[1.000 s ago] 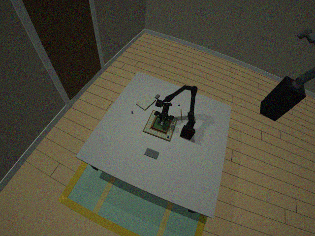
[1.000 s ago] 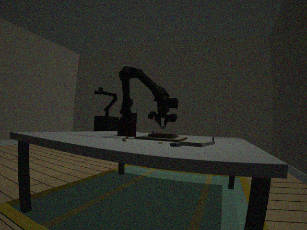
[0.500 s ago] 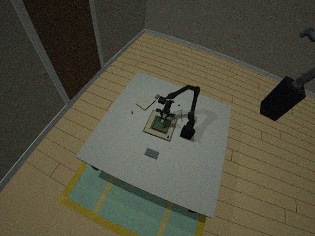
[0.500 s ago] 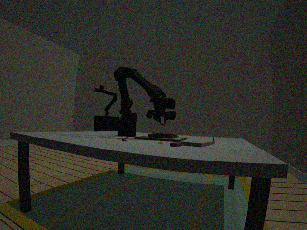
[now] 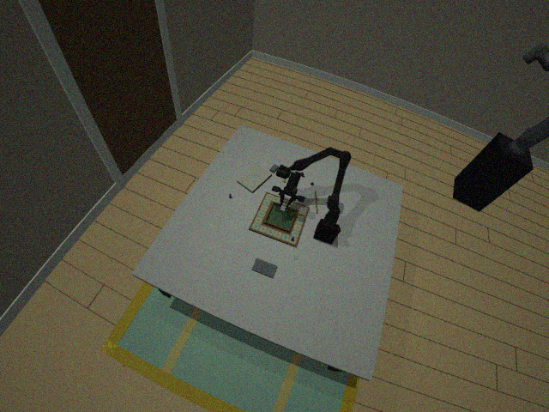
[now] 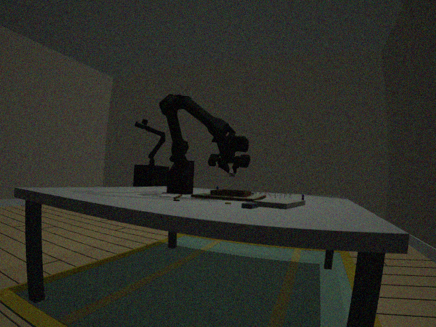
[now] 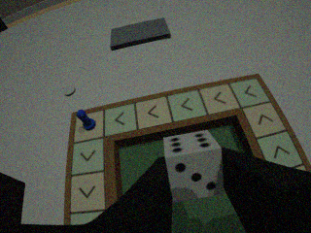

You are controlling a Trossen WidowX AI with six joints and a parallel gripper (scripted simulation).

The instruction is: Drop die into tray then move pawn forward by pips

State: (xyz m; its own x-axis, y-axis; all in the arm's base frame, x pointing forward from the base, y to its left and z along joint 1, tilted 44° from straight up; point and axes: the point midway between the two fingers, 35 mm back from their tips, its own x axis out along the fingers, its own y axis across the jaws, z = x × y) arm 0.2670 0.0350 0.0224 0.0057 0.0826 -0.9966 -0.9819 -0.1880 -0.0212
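My gripper tip is right at the white die. From my gripper tip the other things lie so: pencil 140 mm behind, 240 mm to the right, 110 mm below; blue pawn 130 mm behind, 90 mm to the left, 90 mm below; green dice tray 110 mm below.
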